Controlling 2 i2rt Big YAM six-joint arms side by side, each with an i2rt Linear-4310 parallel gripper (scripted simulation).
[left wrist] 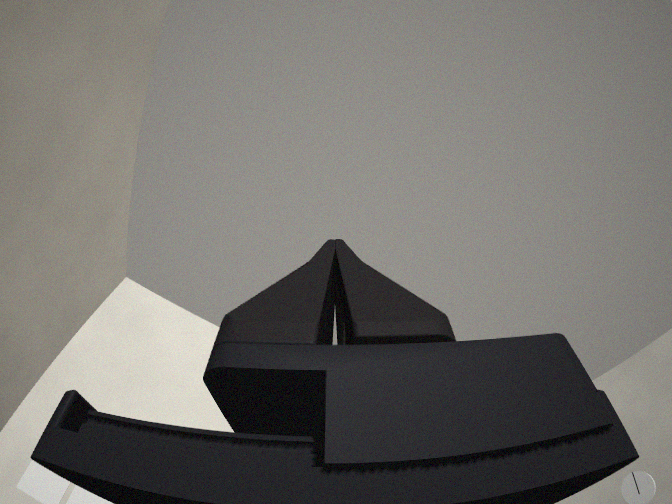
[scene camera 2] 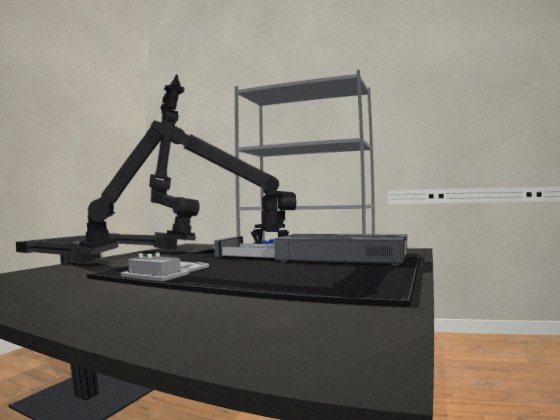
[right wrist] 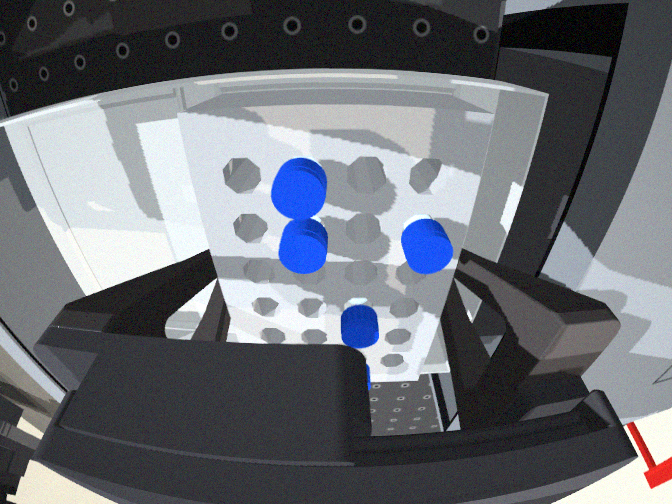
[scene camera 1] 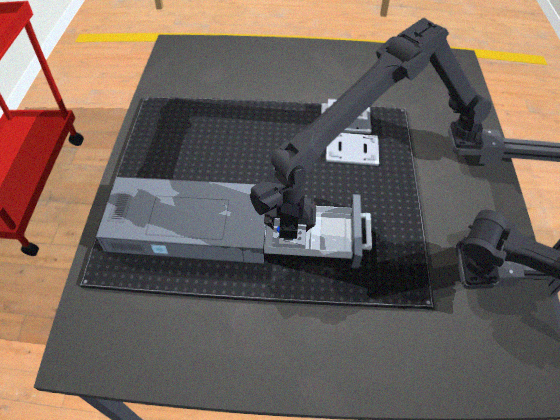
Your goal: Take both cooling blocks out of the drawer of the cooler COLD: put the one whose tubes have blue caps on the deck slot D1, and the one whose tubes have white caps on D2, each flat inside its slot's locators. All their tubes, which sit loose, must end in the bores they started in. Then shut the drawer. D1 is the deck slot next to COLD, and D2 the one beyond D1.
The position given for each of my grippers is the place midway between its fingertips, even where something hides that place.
I see my left gripper (left wrist: 334, 251), my right gripper (right wrist: 335, 251) and a cooler COLD (scene camera 1: 214, 221).
The cooler COLD also shows in scene camera 2 (scene camera 2: 341, 248) and in the right wrist view (right wrist: 604, 246). The left wrist view does not show the cooler COLD: it is out of frame.
